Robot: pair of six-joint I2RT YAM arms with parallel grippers.
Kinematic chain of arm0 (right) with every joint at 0, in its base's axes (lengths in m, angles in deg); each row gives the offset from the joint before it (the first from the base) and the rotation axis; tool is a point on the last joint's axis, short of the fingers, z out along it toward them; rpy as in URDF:
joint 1: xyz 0 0 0.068 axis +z
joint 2: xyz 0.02 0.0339 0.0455 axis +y
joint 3: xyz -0.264 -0.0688 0 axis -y
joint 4: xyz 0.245 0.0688 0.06 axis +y
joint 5: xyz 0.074 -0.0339 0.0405 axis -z
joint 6: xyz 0.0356 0 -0.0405 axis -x
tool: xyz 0 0 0 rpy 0 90 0
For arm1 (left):
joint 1: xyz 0 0 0.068 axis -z
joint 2: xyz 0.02 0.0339 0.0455 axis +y
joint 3: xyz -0.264 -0.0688 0 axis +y
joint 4: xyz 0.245 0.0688 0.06 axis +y
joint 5: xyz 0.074 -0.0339 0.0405 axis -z
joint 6: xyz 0.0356 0 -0.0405 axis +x
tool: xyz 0 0 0 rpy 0 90 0
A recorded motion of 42 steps. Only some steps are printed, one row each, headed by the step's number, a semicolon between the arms.
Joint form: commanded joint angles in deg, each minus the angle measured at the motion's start. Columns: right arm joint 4, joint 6, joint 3, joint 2, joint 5, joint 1; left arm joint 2, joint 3, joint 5, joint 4, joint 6, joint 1.
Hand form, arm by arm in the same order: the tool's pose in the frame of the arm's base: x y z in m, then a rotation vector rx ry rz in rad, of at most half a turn. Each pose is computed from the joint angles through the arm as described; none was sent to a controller.
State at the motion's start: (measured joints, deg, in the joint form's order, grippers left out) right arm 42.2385 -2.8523 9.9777 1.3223 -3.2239 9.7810; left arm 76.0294 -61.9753 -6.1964 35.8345 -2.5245 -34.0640
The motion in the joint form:
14: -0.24 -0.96 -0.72 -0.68 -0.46 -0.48; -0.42 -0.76 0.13 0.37 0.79 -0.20
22: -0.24 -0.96 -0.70 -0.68 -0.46 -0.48; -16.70 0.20 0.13 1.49 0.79 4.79
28: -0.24 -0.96 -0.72 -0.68 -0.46 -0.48; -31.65 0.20 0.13 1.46 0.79 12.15
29: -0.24 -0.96 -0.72 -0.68 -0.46 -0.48; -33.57 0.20 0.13 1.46 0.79 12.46
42: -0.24 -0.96 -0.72 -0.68 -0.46 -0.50; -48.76 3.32 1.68 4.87 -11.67 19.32
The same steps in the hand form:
14: 0.0793 0.0153 0.1522 -0.1407 2.1544 0.2017; 0.2278 0.1598 0.2905 -0.8056 2.3223 0.3818
22: 0.0793 0.0153 0.1523 -0.1407 2.1540 0.2018; 0.1877 0.1095 0.3484 -0.6471 2.1048 0.3867
28: 0.0793 0.0153 0.1522 -0.1407 2.1544 0.2017; 0.1378 0.0595 0.3914 -0.4655 1.8737 0.3378
29: 0.0793 0.0153 0.1522 -0.1407 2.1544 0.2017; 0.1294 0.0553 0.3956 -0.4548 1.8414 0.3366
42: 0.0793 0.0153 0.1522 -0.1403 2.1544 0.2015; 0.0682 0.0209 0.3955 -0.4891 1.6631 0.0754

